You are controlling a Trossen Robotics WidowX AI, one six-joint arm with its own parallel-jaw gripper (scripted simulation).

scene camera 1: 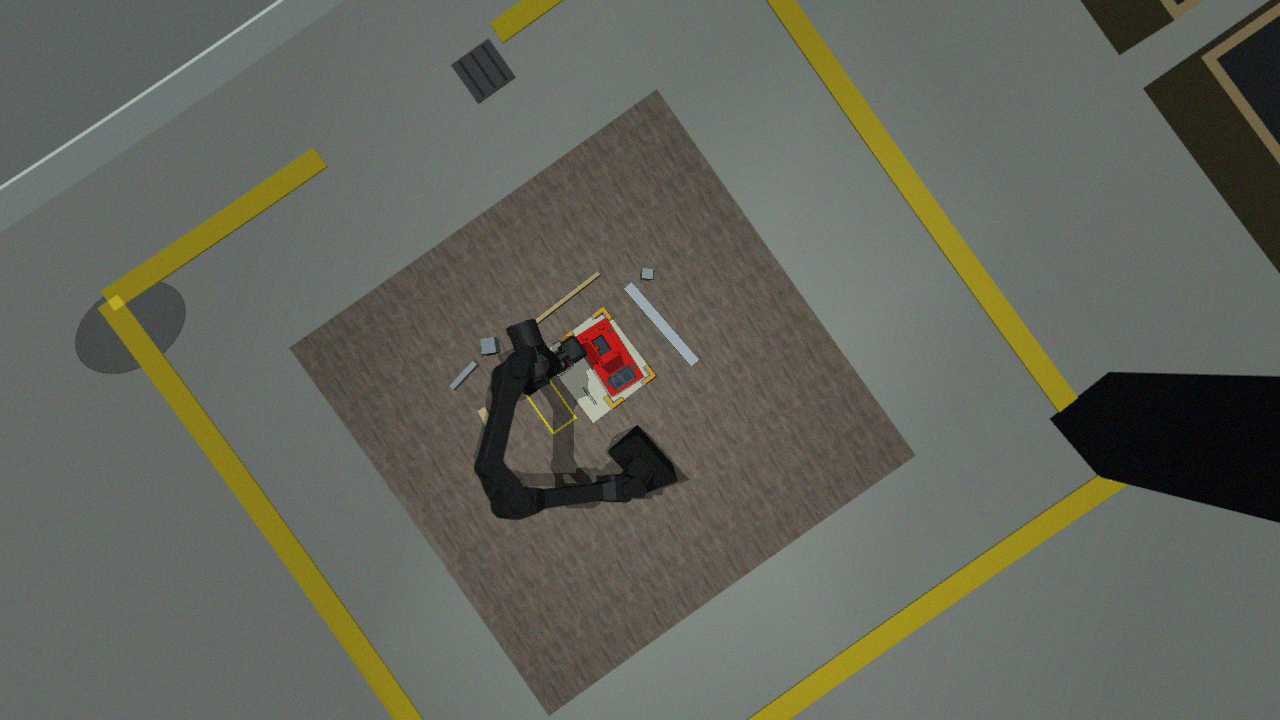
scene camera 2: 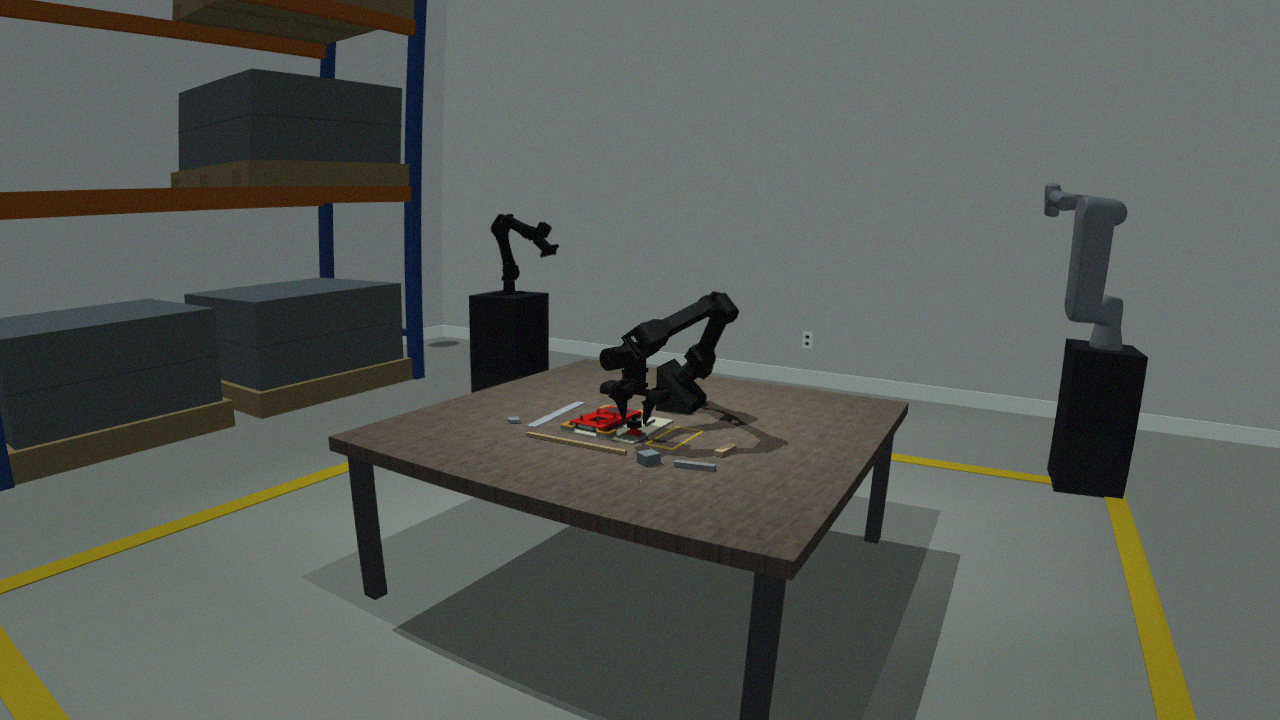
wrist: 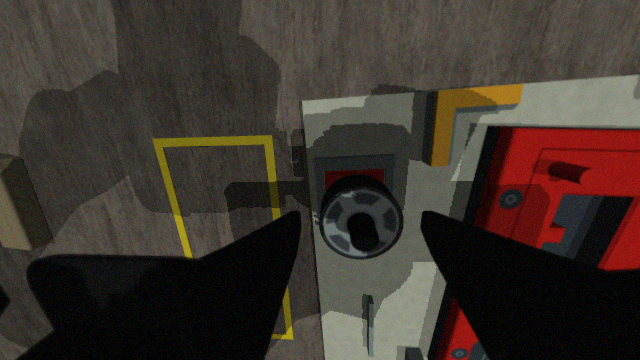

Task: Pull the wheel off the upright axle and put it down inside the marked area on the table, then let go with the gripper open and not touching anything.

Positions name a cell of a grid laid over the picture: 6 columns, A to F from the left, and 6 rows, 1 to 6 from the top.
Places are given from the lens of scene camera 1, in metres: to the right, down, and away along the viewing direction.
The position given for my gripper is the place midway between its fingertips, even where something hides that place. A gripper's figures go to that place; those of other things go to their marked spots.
my gripper (scene camera 1: C4): -0.23, 0.01, 0.95
red fixture (scene camera 1: C3): -0.10, -0.02, 0.97
grey bar (scene camera 1: C3): -0.01, -0.19, 0.99
